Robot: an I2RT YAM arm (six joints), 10 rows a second.
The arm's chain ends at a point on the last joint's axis. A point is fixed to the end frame.
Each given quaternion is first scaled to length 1.
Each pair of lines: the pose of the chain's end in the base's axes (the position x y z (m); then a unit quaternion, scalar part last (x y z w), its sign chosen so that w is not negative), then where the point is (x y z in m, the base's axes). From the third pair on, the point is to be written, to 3 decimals.
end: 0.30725, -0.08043, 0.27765, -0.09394, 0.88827, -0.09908, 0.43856
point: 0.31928 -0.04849 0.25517
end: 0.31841, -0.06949, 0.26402, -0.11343, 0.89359, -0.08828, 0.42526
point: 0.32836 -0.03709 0.24118
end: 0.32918, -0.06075, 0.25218, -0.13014, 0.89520, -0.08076, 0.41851
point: 0.338 -0.028 0.229
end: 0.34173, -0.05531, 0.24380, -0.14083, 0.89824, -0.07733, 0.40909
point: 0.349 -0.023 0.220
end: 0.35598, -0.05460, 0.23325, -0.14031, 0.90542, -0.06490, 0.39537
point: 0.362 -0.021 0.210
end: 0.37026, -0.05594, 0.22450, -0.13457, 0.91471, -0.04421, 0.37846
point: 0.376 -0.022 0.203
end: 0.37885, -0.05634, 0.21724, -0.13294, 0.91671, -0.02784, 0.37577
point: 0.384 -0.022 0.196
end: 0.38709, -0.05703, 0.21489, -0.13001, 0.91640, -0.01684, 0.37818
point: 0.392 -0.022 0.195
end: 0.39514, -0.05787, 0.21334, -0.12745, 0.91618, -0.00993, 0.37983
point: 0.400 -0.022 0.194
